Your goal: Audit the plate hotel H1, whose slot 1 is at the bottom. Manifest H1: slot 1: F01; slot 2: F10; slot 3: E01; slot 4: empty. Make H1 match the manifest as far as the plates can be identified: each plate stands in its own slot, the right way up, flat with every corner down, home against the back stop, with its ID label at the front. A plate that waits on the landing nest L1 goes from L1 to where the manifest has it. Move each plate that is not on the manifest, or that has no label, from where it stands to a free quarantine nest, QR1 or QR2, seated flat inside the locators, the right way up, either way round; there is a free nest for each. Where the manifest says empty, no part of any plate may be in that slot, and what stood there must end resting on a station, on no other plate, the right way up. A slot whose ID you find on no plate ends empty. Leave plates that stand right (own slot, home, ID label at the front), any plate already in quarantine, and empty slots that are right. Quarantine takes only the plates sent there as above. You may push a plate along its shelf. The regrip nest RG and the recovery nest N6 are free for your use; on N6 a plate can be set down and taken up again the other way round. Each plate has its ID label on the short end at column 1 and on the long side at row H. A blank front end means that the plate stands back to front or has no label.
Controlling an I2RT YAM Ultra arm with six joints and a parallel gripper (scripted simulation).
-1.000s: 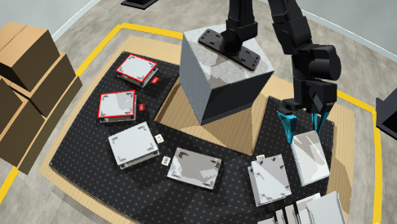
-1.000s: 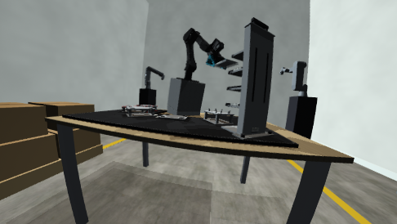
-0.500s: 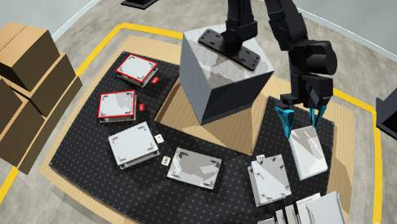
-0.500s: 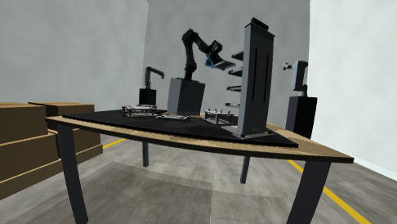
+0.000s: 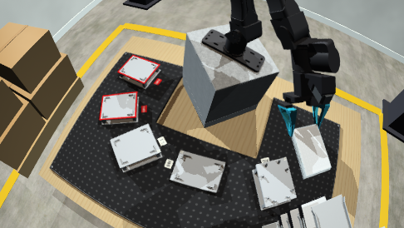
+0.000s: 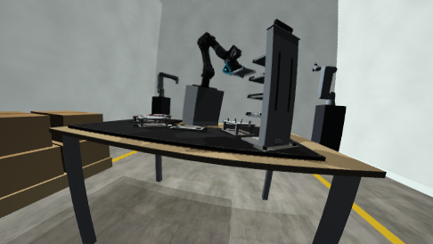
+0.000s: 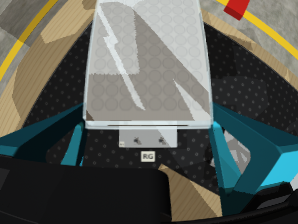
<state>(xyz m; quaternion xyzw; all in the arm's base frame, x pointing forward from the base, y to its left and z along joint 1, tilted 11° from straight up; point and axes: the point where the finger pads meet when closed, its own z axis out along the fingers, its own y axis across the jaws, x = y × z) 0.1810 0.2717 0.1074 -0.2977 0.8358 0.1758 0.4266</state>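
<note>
My hand is 40 mm to the right of the white plate and 40 mm short of it. From my hand the other things lie so: grey regrip nest: 280 mm below, 40 mm ahead, 30 mm to the left; plate hotel H1: 240 mm ahead, 200 mm to the left, 120 mm below; RG tag: 330 mm below, 40 mm to the right, 40 mm behind.
</note>
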